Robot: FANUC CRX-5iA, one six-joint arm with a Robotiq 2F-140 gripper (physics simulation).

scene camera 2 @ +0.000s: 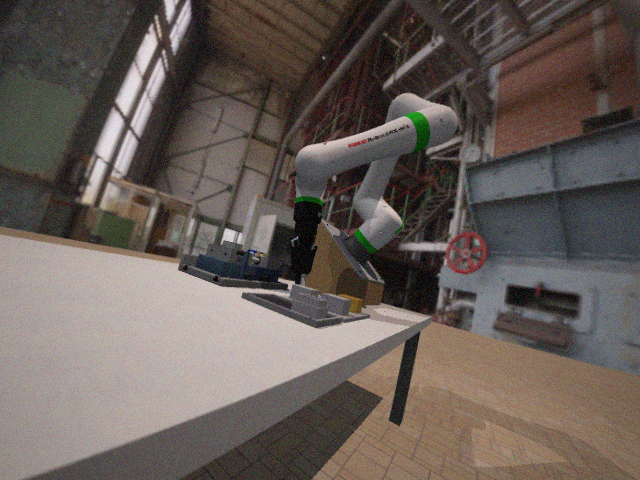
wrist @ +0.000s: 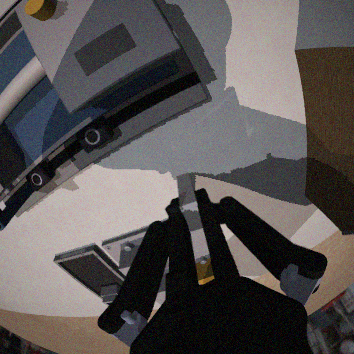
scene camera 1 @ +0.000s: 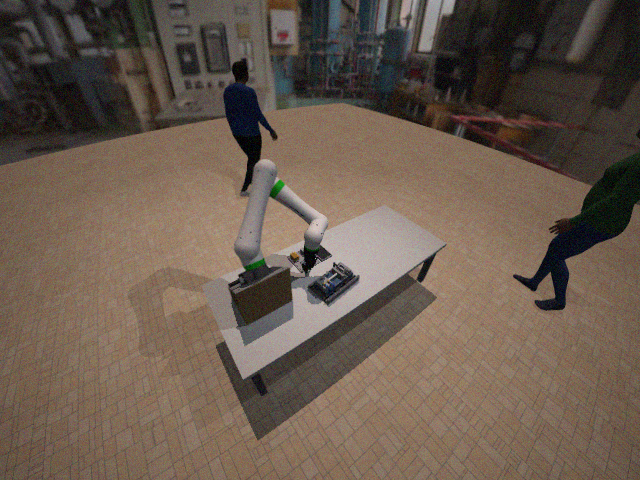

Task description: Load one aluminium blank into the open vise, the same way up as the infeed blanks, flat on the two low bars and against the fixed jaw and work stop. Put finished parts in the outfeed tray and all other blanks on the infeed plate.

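Frame: origin at the arm's base, x right, y down, z ahead, level; metres.
Seen in the pictures: gripper, fingertip midpoint: [wrist: 185, 184] [scene camera 1: 306, 275]; arm's base at its link origin: [scene camera 2: 353, 251] [scene camera 1: 259, 276].
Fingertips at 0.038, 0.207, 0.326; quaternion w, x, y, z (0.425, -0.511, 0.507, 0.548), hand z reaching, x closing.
Observation:
Pixels of each thing's top centre, then the offset from my fingertips to it, as dx, dy, dz. "spot": a spot on its surface instead. Level surfaces: height alone.
- grey vise at its top centre: [scene camera 2: 246, 251] [scene camera 1: 335, 274] +0.180, -0.097, +0.088
- infeed plate at a spot on its surface: [scene camera 1: 296, 265] spot: -0.115, -0.005, +0.001
- yellow block at its top centre: [wrist: 213, 283] [scene camera 2: 350, 296] [scene camera 1: 294, 255] -0.179, -0.042, +0.037
- white table at its surface level: dy +0.002
My gripper [scene camera 1: 307, 272] [scene camera 2: 301, 282] [wrist: 185, 184] is shut and empty, pointing down between the vise and the infeed plate, its tips low over the table. The blue and grey vise [scene camera 1: 334, 280] [scene camera 2: 221, 266] [wrist: 37, 117] stands beside it. Whether a blank lies between its jaws cannot be told. The infeed plate [scene camera 1: 296, 265] bears a yellow block [scene camera 1: 294, 255] [scene camera 2: 354, 303] [wrist: 206, 278], partly hidden by the fingers in the wrist view. The dark outfeed tray [scene camera 2: 266, 298] [wrist: 90, 270] is next to it. Grey blocks [scene camera 2: 308, 301] stand at the tray and plate; which one bears each is unclear.
The brown robot pedestal [scene camera 1: 263, 298] [scene camera 2: 326, 258] [wrist: 327, 120] stands on the white table [scene camera 1: 379, 240] [scene camera 2: 129, 320], close to the gripper. A person in blue [scene camera 1: 241, 111] is on the floor behind the arm. A person in green [scene camera 1: 610, 201] is at the right.

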